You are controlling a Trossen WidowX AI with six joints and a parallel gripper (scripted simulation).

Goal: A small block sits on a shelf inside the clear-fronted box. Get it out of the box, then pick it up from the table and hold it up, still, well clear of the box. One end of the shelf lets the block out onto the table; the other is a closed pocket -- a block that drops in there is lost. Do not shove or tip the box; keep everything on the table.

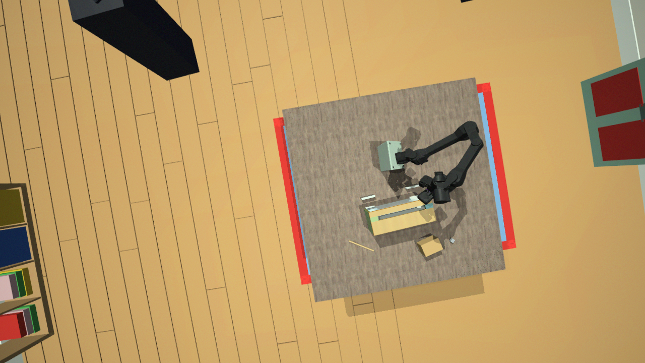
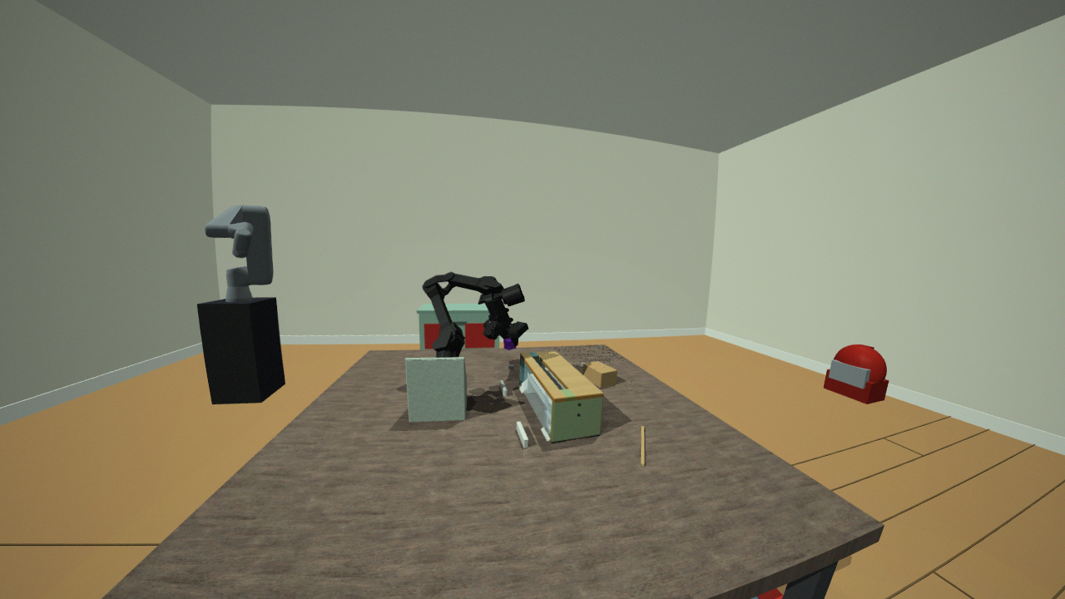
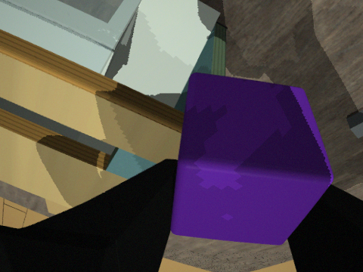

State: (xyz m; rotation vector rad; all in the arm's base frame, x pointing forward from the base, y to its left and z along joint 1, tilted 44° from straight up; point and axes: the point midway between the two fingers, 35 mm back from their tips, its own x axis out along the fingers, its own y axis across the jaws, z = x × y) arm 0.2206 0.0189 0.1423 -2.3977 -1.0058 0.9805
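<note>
Right now my gripper tip is 1 cm to the left of the small purple block, 1 cm below it and 1 cm past it. Also, from my gripper tip: clear-fronted box (18 cm to the right, 11 cm below, 6 cm ahead); then thin wooden stick (44 cm to the right, 26 cm ahead, 16 cm below); then tan box (36 cm ahead, 14 cm below, 1 cm to the right).
</note>
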